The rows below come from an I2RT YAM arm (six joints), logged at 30 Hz.
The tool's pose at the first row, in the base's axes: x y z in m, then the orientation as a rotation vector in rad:
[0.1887, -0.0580, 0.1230, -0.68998, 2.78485, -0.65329]
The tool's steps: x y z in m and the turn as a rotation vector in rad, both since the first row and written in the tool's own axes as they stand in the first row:
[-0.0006, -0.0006, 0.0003, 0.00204, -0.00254, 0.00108]
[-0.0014, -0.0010, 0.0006, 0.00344, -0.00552, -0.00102]
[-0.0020, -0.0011, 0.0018, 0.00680, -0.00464, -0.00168]
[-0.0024, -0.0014, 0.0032, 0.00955, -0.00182, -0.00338]
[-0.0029, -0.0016, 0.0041, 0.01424, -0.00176, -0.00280]
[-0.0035, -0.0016, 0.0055, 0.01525, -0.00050, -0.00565]
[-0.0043, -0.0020, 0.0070, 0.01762, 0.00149, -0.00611]
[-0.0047, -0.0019, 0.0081, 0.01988, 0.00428, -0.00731]
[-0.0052, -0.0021, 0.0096, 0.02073, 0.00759, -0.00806]
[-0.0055, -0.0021, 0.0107, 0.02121, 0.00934, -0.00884]
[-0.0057, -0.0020, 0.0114, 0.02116, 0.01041, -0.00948]
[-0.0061, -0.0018, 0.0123, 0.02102, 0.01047, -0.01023]
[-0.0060, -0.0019, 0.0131, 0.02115, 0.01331, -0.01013]
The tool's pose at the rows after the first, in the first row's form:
[0.1895, -0.0583, 0.1231, -0.68838, 2.78166, -0.65450]
[0.1905, -0.0583, 0.1231, -0.69153, 2.77788, -0.65522]
[0.1914, -0.0586, 0.1221, -0.69170, 2.77683, -0.66033]
[0.1923, -0.0591, 0.1210, -0.69322, 2.77768, -0.66583]
[0.1931, -0.0594, 0.1204, -0.69147, 2.77538, -0.67205]
[0.1940, -0.0596, 0.1192, -0.69518, 2.77551, -0.67462]
[0.1953, -0.0601, 0.1181, -0.69511, 2.77599, -0.67894]
[0.1959, -0.0602, 0.1171, -0.69601, 2.77713, -0.68369]
[0.1968, -0.0607, 0.1159, -0.69646, 2.77955, -0.68673]
[0.1974, -0.0610, 0.1150, -0.69725, 2.78074, -0.68846]
[0.1978, -0.0610, 0.1143, -0.69803, 2.78163, -0.68909]
[0.1983, -0.0610, 0.1135, -0.69913, 2.78163, -0.68907]
[0.1985, -0.0615, 0.1128, -0.69857, 2.78415, -0.69074]

